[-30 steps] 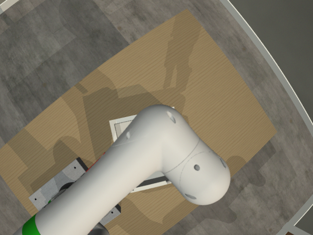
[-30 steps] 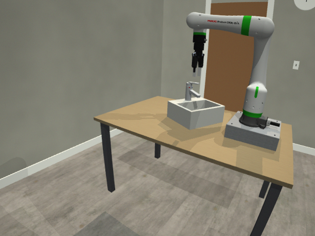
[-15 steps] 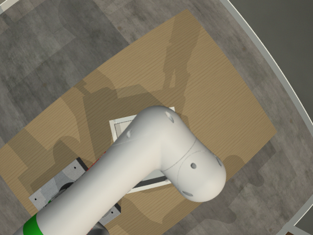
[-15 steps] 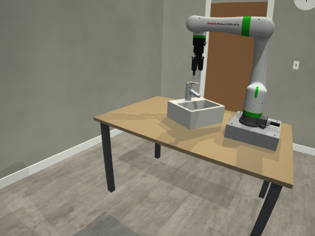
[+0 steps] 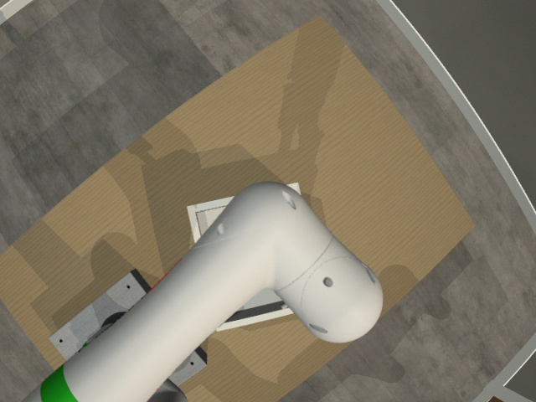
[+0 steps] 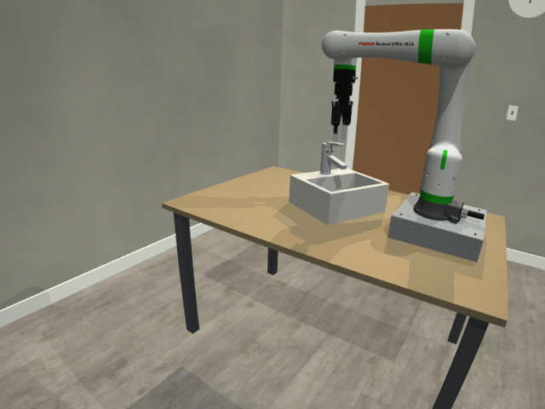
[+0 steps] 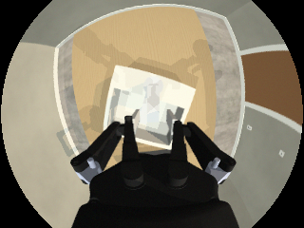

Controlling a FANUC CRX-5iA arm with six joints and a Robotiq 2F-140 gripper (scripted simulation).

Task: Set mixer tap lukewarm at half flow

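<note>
The lever lies 50 mm below my hand and 20 mm ahead of it. Also, from my hand: white basin 280 mm below, 50 mm behind, 40 mm to the left; mixer tap 90 mm below, 40 mm ahead.
</note>
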